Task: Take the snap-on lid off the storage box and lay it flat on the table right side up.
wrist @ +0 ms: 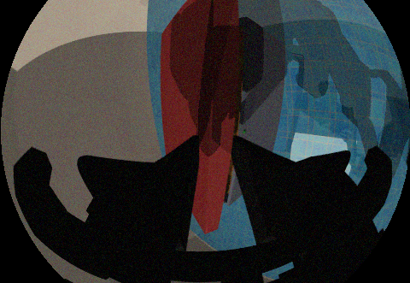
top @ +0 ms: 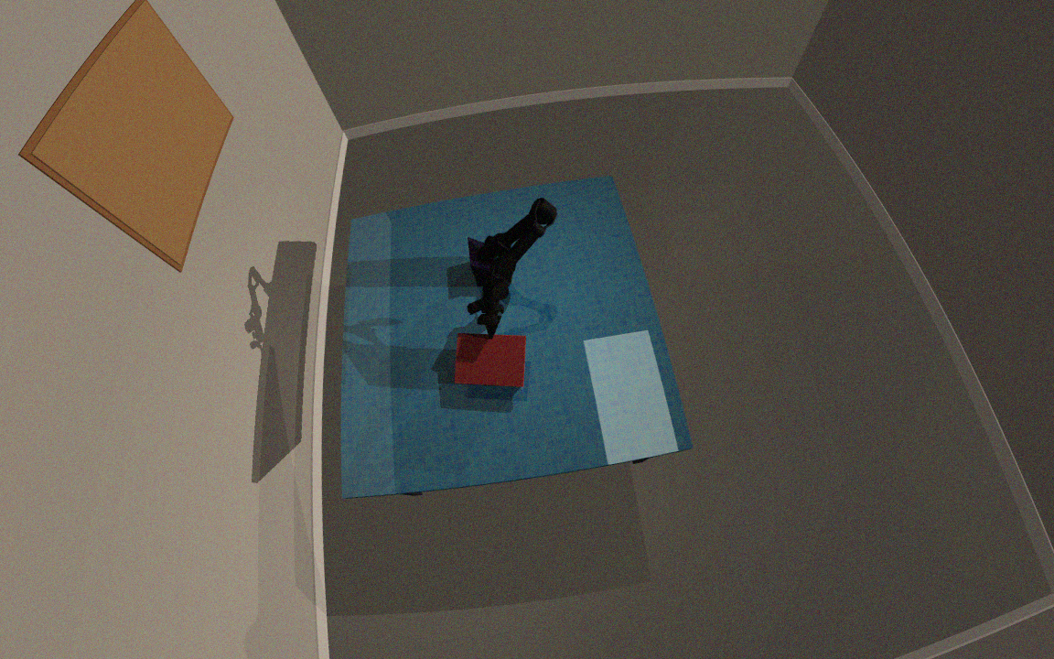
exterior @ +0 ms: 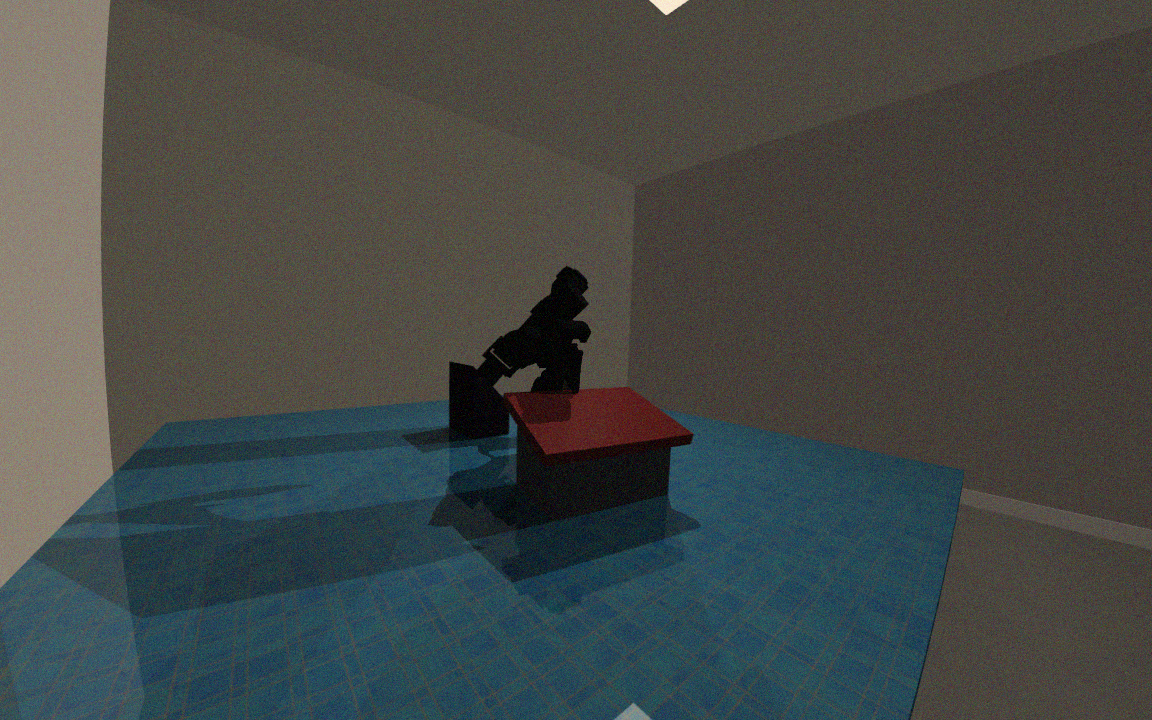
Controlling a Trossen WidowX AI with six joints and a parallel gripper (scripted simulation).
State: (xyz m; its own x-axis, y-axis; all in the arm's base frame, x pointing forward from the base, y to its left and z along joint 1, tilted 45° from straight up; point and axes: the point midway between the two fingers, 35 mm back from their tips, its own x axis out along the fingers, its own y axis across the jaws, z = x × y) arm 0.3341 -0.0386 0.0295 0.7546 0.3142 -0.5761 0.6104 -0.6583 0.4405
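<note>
The red lid is 7 cm ahead of my gripper tip, 2 cm to the right of it and 2 cm below it. Round my gripper tip: storage box (9 cm below, 7 cm ahead, 1 cm to the right).
</note>
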